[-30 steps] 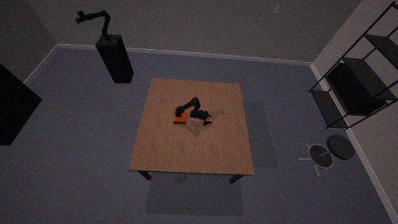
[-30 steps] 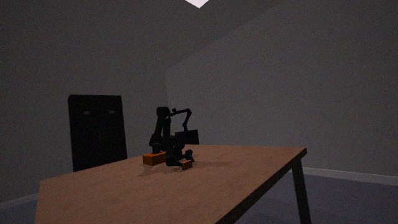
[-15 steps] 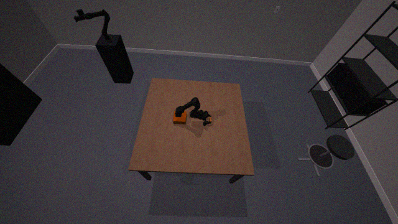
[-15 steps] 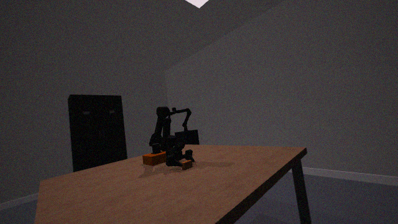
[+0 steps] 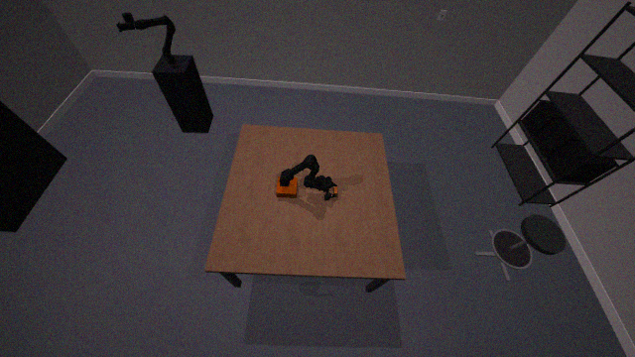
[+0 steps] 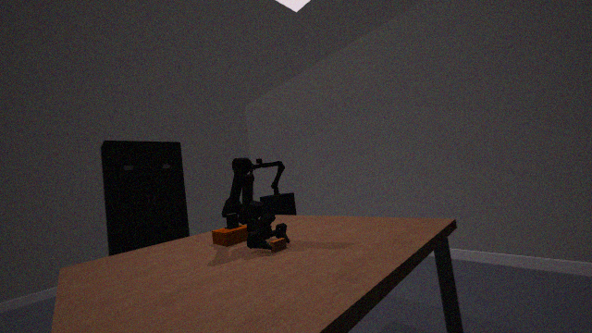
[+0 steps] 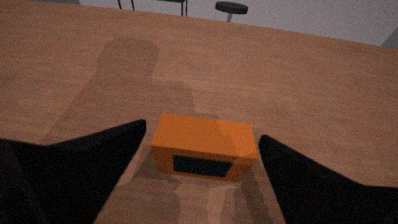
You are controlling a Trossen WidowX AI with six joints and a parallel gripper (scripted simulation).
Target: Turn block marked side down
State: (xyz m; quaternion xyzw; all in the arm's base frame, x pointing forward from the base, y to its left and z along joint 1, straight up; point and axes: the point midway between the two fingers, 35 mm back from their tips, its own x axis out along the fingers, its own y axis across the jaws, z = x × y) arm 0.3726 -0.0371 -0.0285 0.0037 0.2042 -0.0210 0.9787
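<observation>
My gripper tip is 20 mm past the orange block.
</observation>
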